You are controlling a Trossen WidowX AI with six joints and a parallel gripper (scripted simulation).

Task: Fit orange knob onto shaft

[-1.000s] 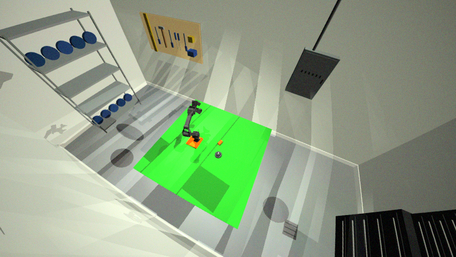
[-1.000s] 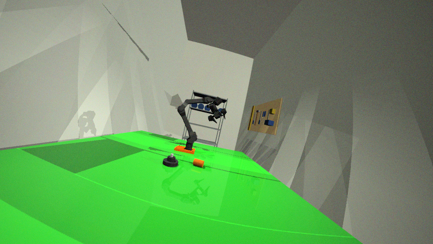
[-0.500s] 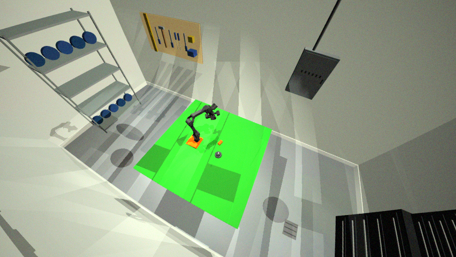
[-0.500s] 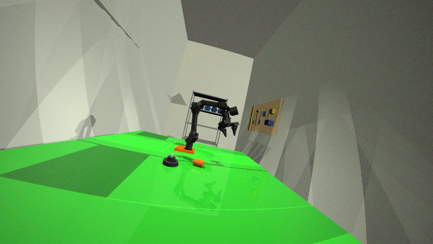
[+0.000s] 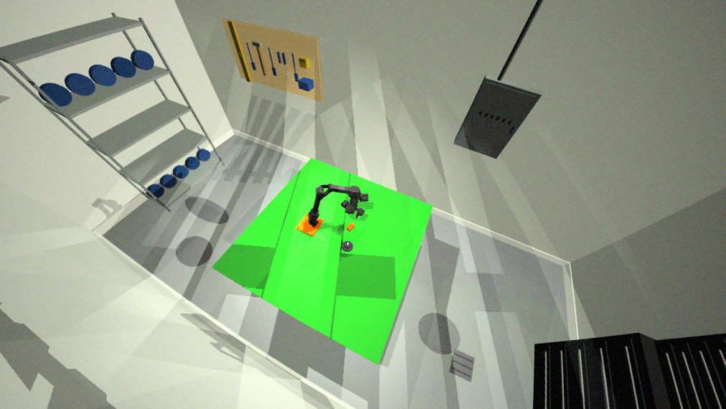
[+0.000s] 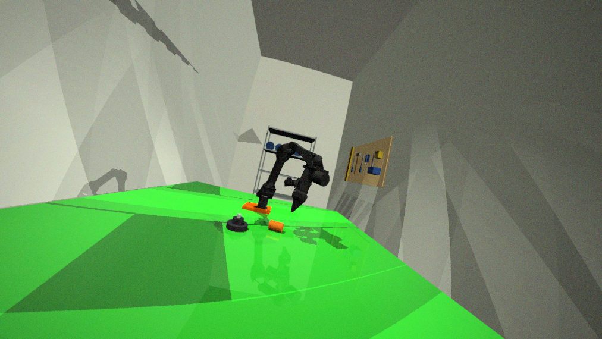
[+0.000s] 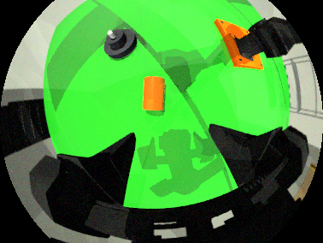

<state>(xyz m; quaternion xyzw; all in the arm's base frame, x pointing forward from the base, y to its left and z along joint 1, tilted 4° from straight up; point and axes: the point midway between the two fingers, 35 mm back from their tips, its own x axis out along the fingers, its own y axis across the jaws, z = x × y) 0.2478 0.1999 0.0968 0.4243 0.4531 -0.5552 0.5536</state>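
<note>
Now: gripper tip 3 cm short of the orange knob, 4 cm to the left of it and 8 cm above it. Round my gripper tip: dark round pedestal (10 cm ahead, 20 cm to the right, 7 cm below).
</note>
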